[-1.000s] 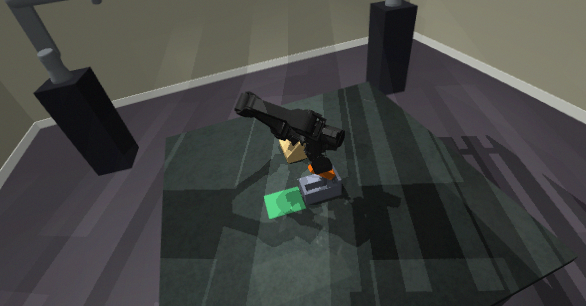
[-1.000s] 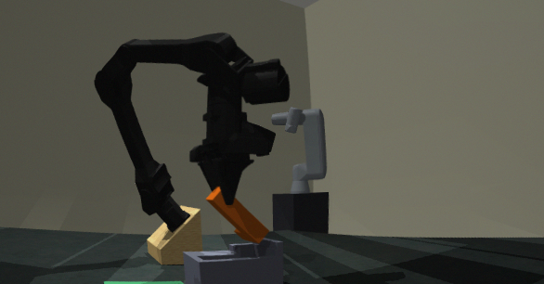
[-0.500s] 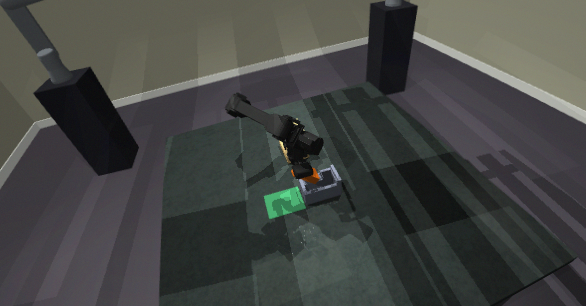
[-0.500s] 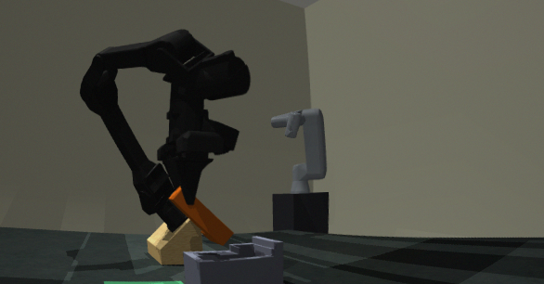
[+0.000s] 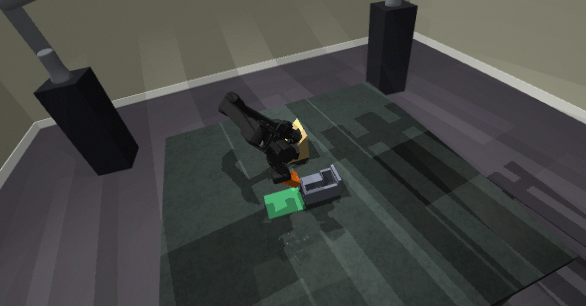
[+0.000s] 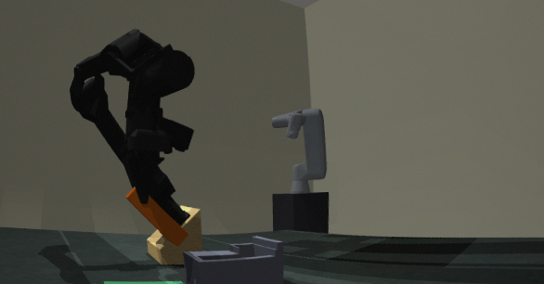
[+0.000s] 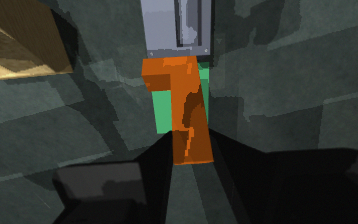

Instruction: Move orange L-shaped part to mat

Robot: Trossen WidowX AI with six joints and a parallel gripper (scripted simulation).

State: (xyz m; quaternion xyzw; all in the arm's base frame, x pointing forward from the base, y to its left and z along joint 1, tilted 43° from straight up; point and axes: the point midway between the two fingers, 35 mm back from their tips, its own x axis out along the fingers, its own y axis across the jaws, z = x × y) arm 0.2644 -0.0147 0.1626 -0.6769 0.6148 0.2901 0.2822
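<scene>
Now: the green mat 17 cm below my gripper tip. Round my gripper tip: orange L-shaped part 3 cm to the left, 3 cm below, 2 cm behind.
</scene>
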